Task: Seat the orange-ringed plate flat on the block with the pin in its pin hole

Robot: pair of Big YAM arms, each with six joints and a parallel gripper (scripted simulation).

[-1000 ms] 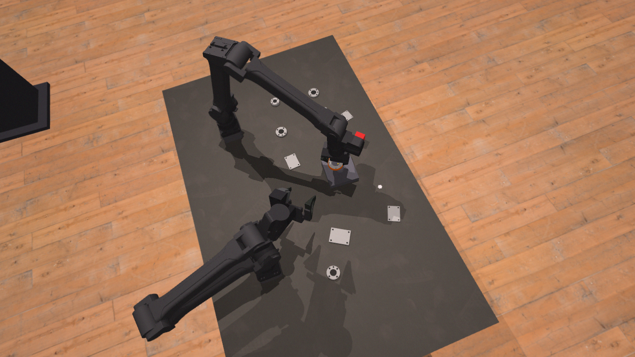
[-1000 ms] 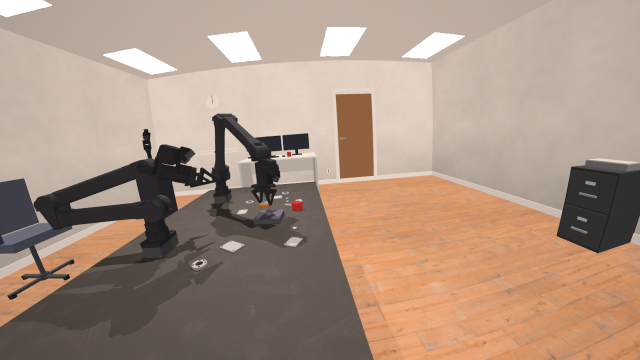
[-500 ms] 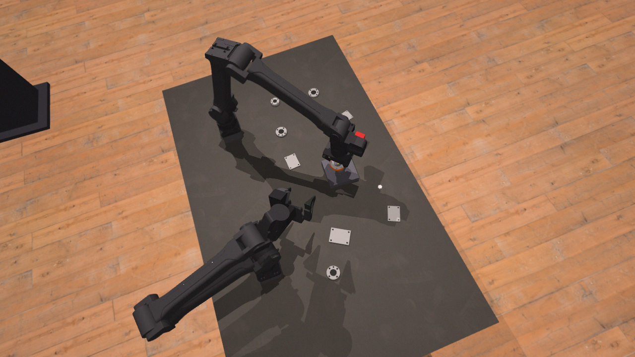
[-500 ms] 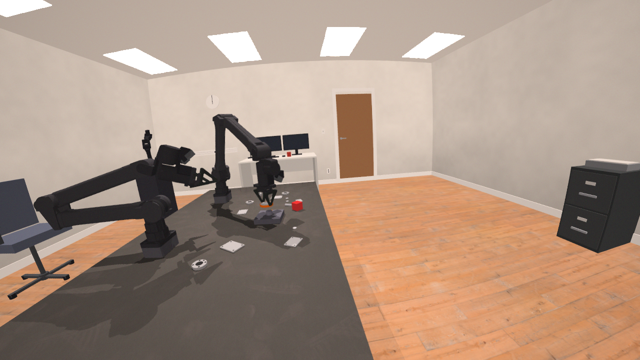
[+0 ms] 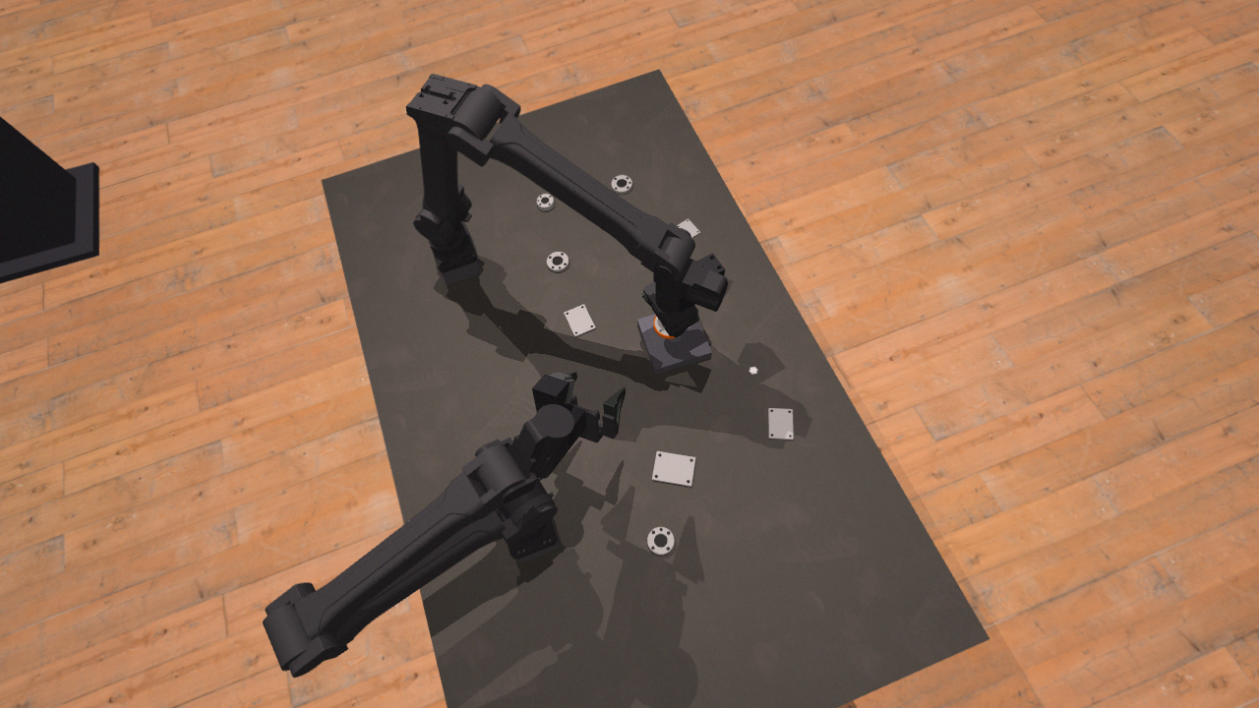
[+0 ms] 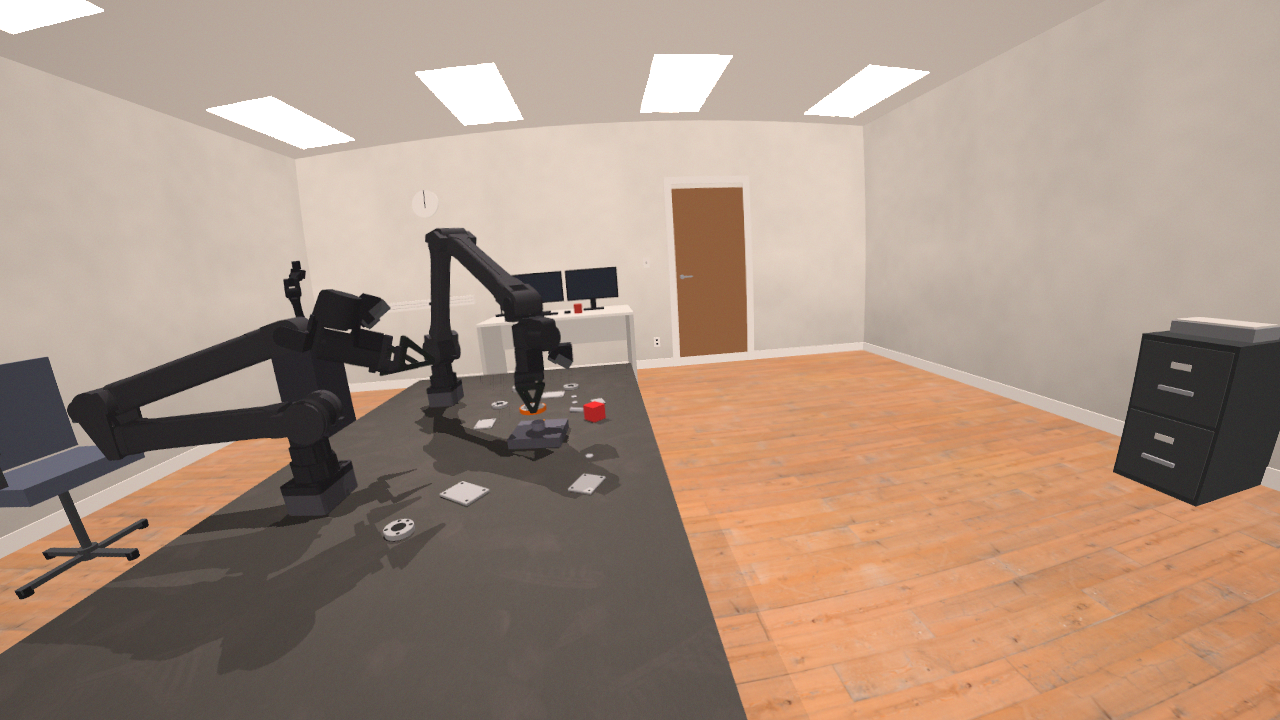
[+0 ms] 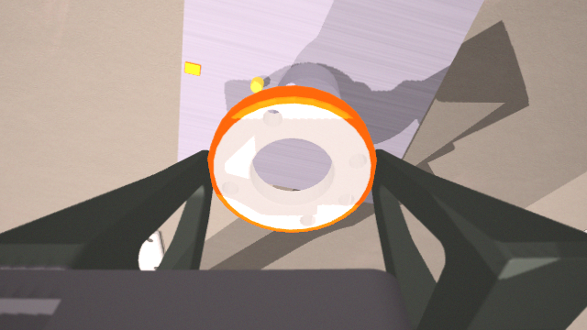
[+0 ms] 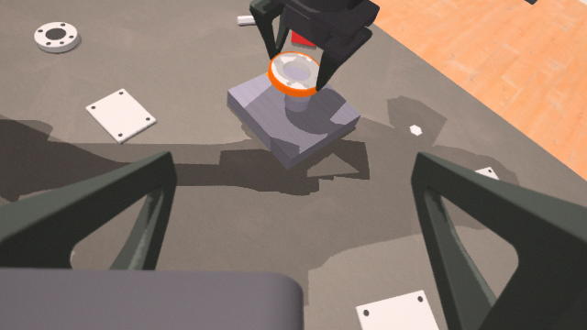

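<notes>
My left gripper is now 10 mm above the orange-ringed plate. The rest, counted from my left hand: red cube 140 mm ahead, 110 mm to the left, 60 mm below; then small rod 180 mm to the left, 80 mm below, 80 mm ahead; then grey block 60 mm below, 20 mm to the left, 10 mm ahead.
</notes>
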